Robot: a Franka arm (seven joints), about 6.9 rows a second.
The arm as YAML. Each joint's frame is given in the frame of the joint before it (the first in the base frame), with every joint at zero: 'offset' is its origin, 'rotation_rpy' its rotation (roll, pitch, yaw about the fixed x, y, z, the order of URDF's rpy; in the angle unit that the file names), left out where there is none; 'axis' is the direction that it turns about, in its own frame. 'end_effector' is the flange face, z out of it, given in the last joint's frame.
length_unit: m
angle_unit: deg
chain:
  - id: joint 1
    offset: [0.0, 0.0, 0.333]
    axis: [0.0, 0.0, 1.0]
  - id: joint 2
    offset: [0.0, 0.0, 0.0]
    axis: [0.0, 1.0, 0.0]
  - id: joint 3
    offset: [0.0, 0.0, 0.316]
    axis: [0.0, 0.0, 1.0]
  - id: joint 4
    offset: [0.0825, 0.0, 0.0]
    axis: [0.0, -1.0, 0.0]
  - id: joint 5
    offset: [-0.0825, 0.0, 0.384]
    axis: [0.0, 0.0, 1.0]
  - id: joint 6
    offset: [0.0, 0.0, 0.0]
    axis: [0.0, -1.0, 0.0]
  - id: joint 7
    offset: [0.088, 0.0, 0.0]
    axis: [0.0, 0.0, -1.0]
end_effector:
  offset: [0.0, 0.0, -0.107]
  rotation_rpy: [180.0, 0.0, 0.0]
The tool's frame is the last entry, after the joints.
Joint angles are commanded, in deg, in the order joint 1, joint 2, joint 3, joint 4, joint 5, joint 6, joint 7. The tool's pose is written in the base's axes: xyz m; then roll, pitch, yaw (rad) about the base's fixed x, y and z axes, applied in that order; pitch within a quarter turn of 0, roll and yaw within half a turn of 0. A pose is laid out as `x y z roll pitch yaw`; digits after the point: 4 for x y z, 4 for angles.
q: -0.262, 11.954, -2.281, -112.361, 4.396, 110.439, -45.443
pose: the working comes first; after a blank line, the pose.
Where each joint sits with the arm in this pose, in the base's axes (m; each line is computed from the numbers above, not from the rounded line before):
joint 1: 0.0000 0.0000 0.3330
joint 2: 0.0000 0.0000 0.3330
joint 3: 0.0655 -0.0003 0.6421
joint 4: 0.1461 -0.0040 0.6251
joint 5: 0.5094 -0.0210 0.4768
joint 6: 0.5094 -0.0210 0.4768
joint 7: 0.5946 -0.0272 0.4557
the tool: 0.5694 -0.0193 0.3520

0.5694 -0.0193 0.3520 -2.9283 0.1297 0.7270
